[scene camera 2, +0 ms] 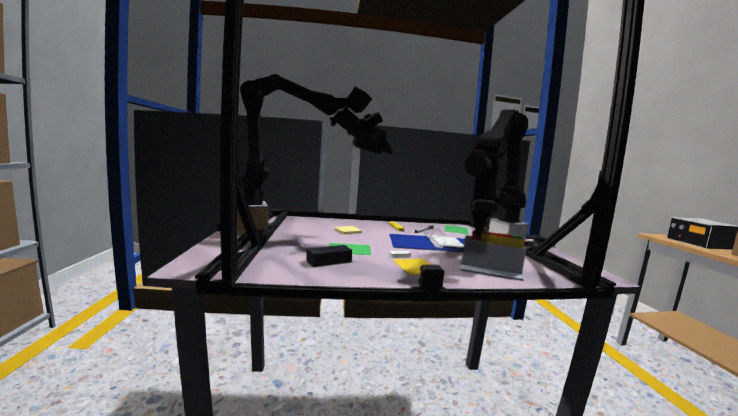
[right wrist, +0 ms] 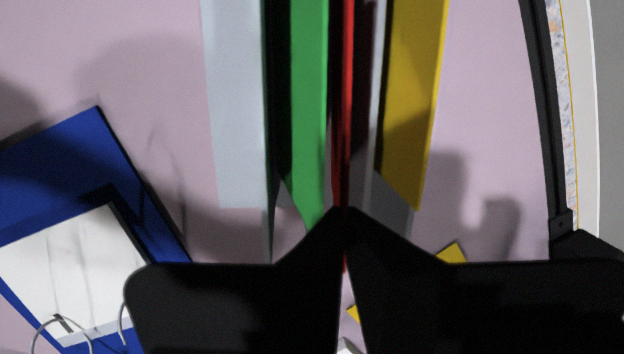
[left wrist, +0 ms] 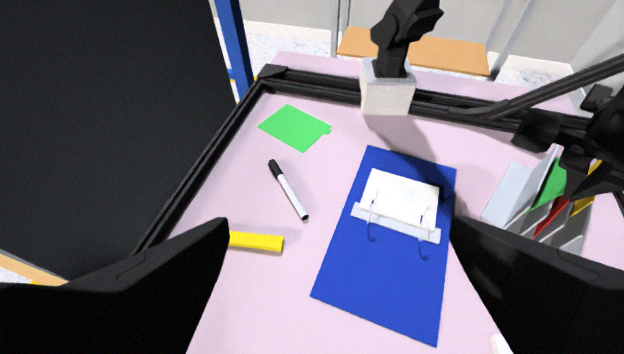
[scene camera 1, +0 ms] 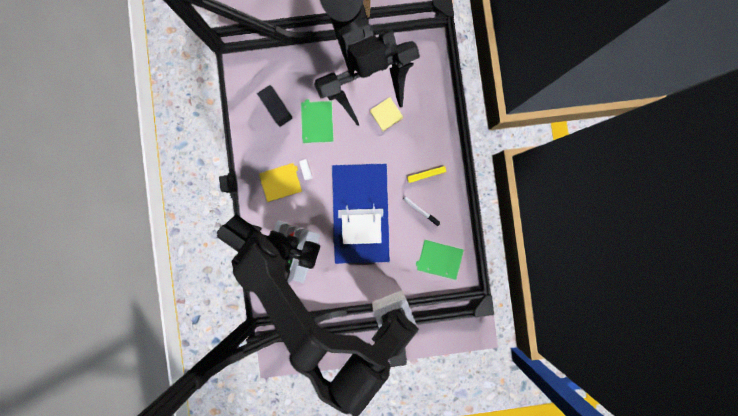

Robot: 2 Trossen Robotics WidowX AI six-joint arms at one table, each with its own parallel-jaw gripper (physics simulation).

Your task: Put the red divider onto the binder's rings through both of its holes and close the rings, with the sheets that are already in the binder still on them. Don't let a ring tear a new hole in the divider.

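Places are measured from the left arm's base along level axes (x ahead, y left, z up), in millimetres.
Pixels of known places: left gripper, fingertip midpoint: point(scene camera 2: 386, 153) point(left wrist: 339, 227) point(scene camera 1: 379, 116); right gripper, fingertip midpoint: point(scene camera 2: 478, 235) point(right wrist: 342, 217) point(left wrist: 565, 198); left arm's base at its link origin: point(scene camera 2: 251, 203); right arm's base at its link origin: point(scene camera 2: 509, 221) point(left wrist: 388, 69) point(scene camera 1: 396, 322).
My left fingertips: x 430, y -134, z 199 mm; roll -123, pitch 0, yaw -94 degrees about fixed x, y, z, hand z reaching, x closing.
Note:
For each thing: its middle in the pictures, then the offset to it from my left fingertips.
- red divider at the middle of its body: point(right wrist: 337, 96) point(left wrist: 558, 194) dx +150, dy -377, dz -245 mm
- grey rack at the middle of its body: point(right wrist: 330, 91) point(left wrist: 552, 198) point(scene camera 2: 492, 254) point(scene camera 1: 287, 253) dx +152, dy -378, dz -260 mm
- yellow divider at the middle of its body: point(scene camera 2: 416, 265) point(scene camera 1: 281, 182) dx -53, dy -303, dz -297 mm
- white block at the middle of its body: point(scene camera 2: 400, 254) point(scene camera 1: 305, 169) dx -50, dy -217, dz -291 mm
- black block at the middle of its body: point(scene camera 2: 329, 255) point(scene camera 1: 275, 106) dx -266, dy -208, dz -280 mm
- yellow pad at the middle of its body: point(scene camera 1: 386, 114) point(scene camera 2: 348, 229) dx -87, dy +86, dz -292 mm
- yellow bar at the middle of its body: point(left wrist: 243, 239) point(scene camera 1: 426, 174) dx +138, dy +109, dz -291 mm
- marker at the middle of its body: point(left wrist: 286, 188) point(scene camera 1: 421, 210) dx +231, dy +41, dz -292 mm
The blue binder point(scene camera 1: 360, 186) point(scene camera 2: 410, 241) point(left wrist: 380, 295) point(right wrist: 55, 140) lies flat and open, with white sheets point(scene camera 1: 361, 229) point(left wrist: 400, 200) point(right wrist: 65, 270) at its two upright rings; whether the rings are open is too fine to tell. The red divider point(left wrist: 552, 217) point(right wrist: 347, 100) stands upright in the grey rack point(scene camera 1: 299, 272) point(scene camera 2: 493, 258) point(left wrist: 505, 192), between a green and a yellow divider. My right gripper point(right wrist: 342, 217) is shut on the red divider's edge at the rack; scene camera 1 mostly hides its fingers. My left gripper point(scene camera 1: 379, 114) point(left wrist: 339, 227) is wide open and empty, high above the table.
Green dividers point(scene camera 1: 317, 121) point(scene camera 1: 440, 259), a yellow divider point(scene camera 1: 280, 182), a white block point(scene camera 1: 305, 169), a black block point(scene camera 1: 274, 105), a yellow pad point(scene camera 1: 386, 113), a yellow bar point(scene camera 1: 426, 174) and a marker point(scene camera 1: 421, 210) lie around the binder. A black frame point(scene camera 1: 466, 155) edges the table.

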